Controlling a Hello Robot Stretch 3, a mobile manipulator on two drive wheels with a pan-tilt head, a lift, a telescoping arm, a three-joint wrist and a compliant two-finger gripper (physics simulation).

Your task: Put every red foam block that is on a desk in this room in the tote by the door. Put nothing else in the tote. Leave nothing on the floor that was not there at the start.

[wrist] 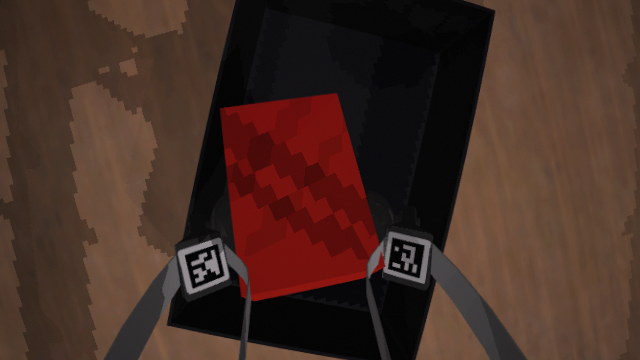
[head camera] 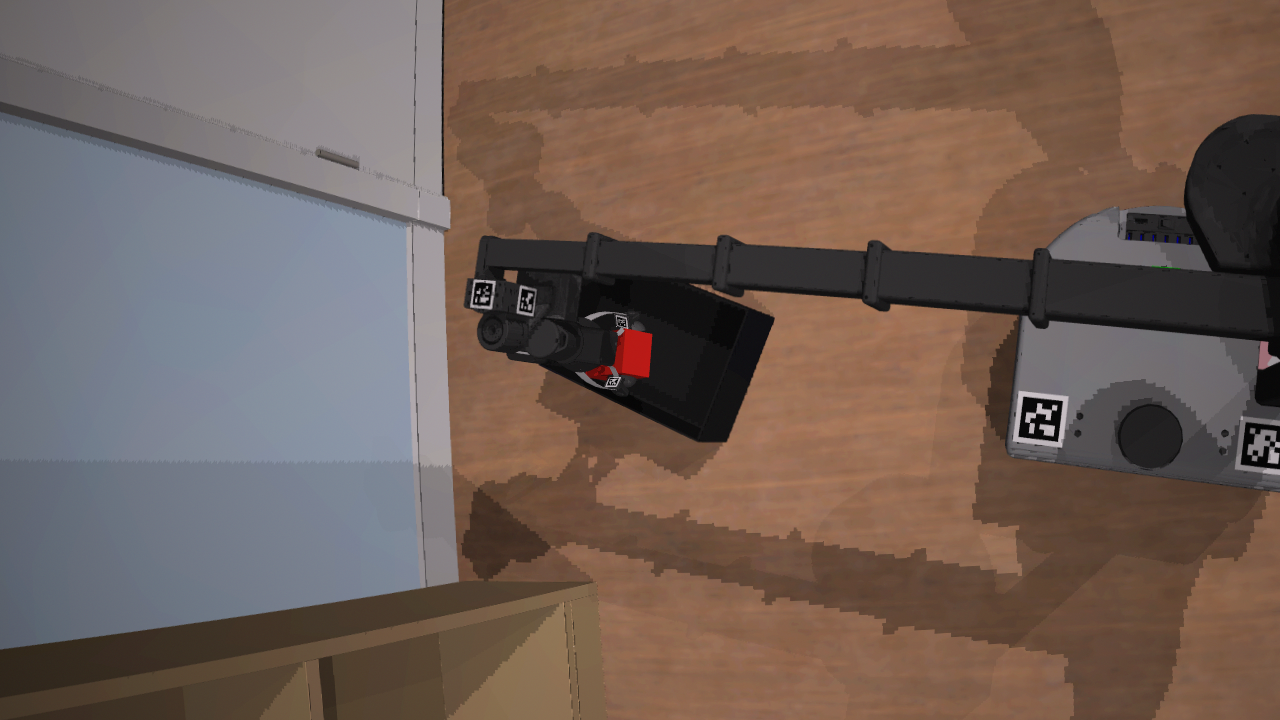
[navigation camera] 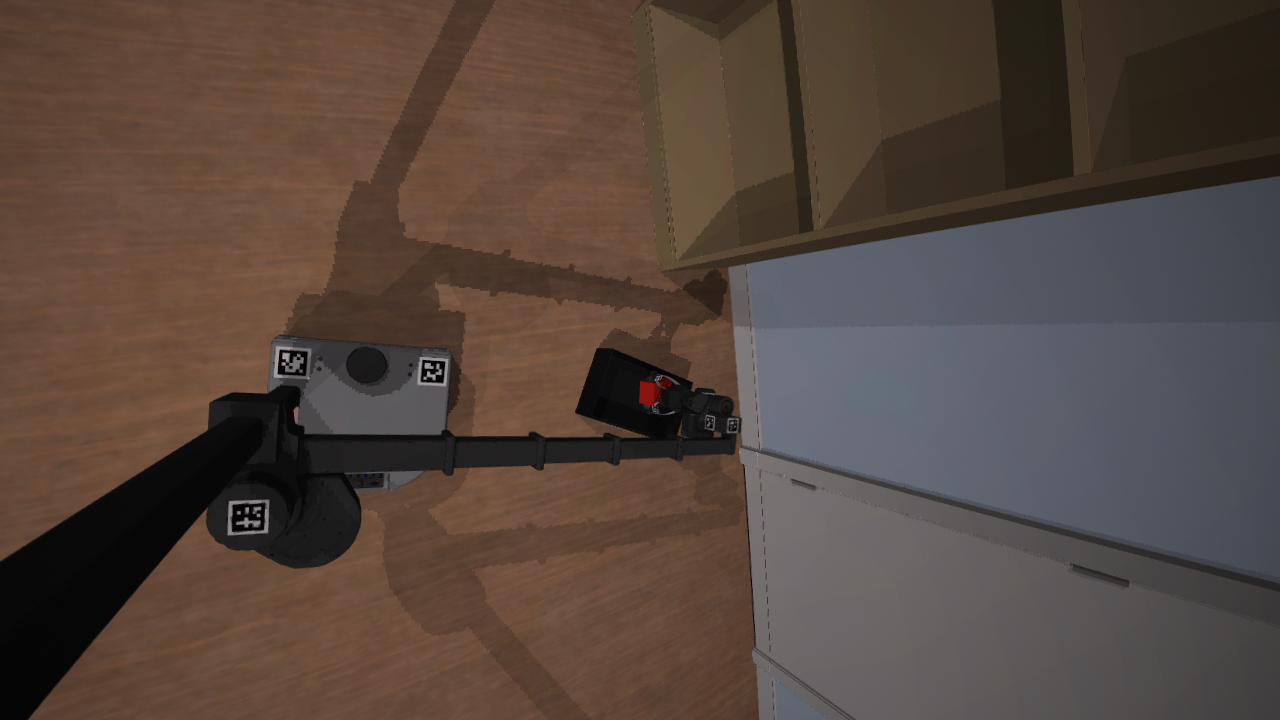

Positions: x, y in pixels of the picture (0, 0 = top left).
My gripper shows in the wrist view (303, 217), in the head camera view and in the navigation camera view. A black tote shows in the wrist view, in the head camera view and in the navigation camera view (611, 392). The same spot on the black tote: (wrist: 408, 85) is (head camera: 631, 282). The same spot on my gripper: (navigation camera: 654, 376) is (head camera: 621, 385).
